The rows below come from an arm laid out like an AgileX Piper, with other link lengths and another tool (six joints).
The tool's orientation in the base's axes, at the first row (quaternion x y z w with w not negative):
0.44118, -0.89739, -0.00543, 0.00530
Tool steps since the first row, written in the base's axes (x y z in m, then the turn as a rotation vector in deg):
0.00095, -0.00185, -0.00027, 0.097, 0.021, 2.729
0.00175, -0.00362, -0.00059, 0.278, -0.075, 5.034
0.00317, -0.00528, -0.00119, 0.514, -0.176, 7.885
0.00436, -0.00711, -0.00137, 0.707, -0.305, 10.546
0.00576, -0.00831, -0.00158, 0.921, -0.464, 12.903
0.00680, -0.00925, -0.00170, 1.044, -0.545, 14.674
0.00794, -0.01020, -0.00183, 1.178, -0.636, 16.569
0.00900, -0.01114, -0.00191, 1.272, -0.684, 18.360
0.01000, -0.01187, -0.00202, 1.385, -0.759, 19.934
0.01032, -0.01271, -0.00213, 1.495, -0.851, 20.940
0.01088, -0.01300, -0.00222, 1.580, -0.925, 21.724
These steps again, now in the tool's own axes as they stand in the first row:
0.00088, -0.00189, 0.00025, -0.063, -0.025, -2.730
0.00180, -0.00360, 0.00055, -0.087, -0.193, -5.038
0.00224, -0.00575, 0.00112, -0.137, -0.401, -7.892
0.00296, -0.00781, 0.00127, -0.140, -0.594, -10.556
0.00306, -0.00966, 0.00146, -0.134, -0.826, -12.917
0.00316, -0.01106, 0.00156, -0.137, -0.948, -14.690
0.00322, -0.01254, 0.00166, -0.138, -1.082, -16.587
0.00332, -0.01396, 0.00172, -0.148, -1.160, -18.380
0.00328, -0.01520, 0.00182, -0.151, -1.273, -19.955
0.00375, -0.01596, 0.00192, -0.140, -1.401, -20.963
0.00364, -0.01658, 0.00200, -0.130, -1.503, -21.749

